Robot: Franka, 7 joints.
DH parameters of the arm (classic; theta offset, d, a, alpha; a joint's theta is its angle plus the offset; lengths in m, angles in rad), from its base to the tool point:
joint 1: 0 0.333 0 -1.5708
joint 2: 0 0 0 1.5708
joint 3: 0 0.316 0.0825 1.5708
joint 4: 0 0 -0.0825 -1.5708
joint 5: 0 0.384 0 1.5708
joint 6: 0 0 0.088 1.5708
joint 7: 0 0.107 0 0
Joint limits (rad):
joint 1: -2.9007..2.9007
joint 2: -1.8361..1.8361
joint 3: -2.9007..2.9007
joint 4: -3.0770..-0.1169
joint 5: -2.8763..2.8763
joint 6: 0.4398..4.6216
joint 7: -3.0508..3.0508
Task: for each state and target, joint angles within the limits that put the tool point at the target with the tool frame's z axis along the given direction. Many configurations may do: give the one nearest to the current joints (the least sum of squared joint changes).
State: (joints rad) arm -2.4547 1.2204 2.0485 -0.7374 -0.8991 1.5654 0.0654
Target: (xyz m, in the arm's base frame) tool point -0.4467 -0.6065 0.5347 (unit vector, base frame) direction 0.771 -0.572 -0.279
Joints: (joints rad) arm -2.7328 1.5305 2.1772 -0.7786 -0.7579 1.5972 0.0654
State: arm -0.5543 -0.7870 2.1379 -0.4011 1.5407 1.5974 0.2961
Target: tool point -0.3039 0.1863 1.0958 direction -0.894 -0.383 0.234
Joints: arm -0.2863 -0.2230 2.2711 -0.3760 1.7626 1.9315 0.2961
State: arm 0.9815 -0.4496 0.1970 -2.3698 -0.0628 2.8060 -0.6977
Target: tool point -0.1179 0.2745 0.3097 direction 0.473 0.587 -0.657
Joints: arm 1.3660 -0.8036 0.7288 -3.0770 -0.7072 2.7439 -0.6977
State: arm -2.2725 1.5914 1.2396 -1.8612 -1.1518 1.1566 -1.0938
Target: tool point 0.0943 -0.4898 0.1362 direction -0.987 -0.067 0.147
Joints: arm -1.9641 1.0344 0.9108 -2.0264 -1.7707 0.6862 -1.0938
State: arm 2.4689 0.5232 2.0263 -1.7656 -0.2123 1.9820 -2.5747
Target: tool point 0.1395 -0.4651 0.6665 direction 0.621 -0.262 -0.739
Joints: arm 2.8803 0.5729 2.3294 -1.9987 0.0641 2.1765 -2.5747
